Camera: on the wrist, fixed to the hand. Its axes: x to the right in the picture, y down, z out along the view.
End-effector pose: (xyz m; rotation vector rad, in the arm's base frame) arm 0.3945 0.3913 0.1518 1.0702 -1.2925 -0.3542
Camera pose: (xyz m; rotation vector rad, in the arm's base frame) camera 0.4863 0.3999 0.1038 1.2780 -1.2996 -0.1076
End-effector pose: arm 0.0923 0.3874 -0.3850 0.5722 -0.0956 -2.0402
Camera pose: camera 0.0789 0.4404 -0.4734 0.8243 -0.3298 -1.9825
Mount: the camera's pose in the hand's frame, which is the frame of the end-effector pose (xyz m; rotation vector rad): -0.0074 -0.0645 -0.0812 0.2715 0.0892 0.0303
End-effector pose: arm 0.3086 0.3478 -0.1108 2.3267 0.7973 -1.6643
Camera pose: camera 0.3408 0.4349 -0.0640 -2.5157 -0.5608 1.7105
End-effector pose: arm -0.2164 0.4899 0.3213 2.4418 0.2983 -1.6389
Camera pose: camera -0.1642 0.5729 0.3558 -2.6523 -0.0512 1.6238
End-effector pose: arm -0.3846 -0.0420 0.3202 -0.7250 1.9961 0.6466
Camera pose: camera -0.3818 -0.1402 0.3543 -0.5682 2.1275 0.3551
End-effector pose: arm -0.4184 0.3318 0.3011 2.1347 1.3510 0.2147
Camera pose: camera -0.5067 0.3773 0.3318 2.3954 1.4702 0.1466
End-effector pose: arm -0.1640 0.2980 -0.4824 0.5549 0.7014 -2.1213
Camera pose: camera -0.2002 0.3878 -0.5201 0.8056 0.4515 -2.1883
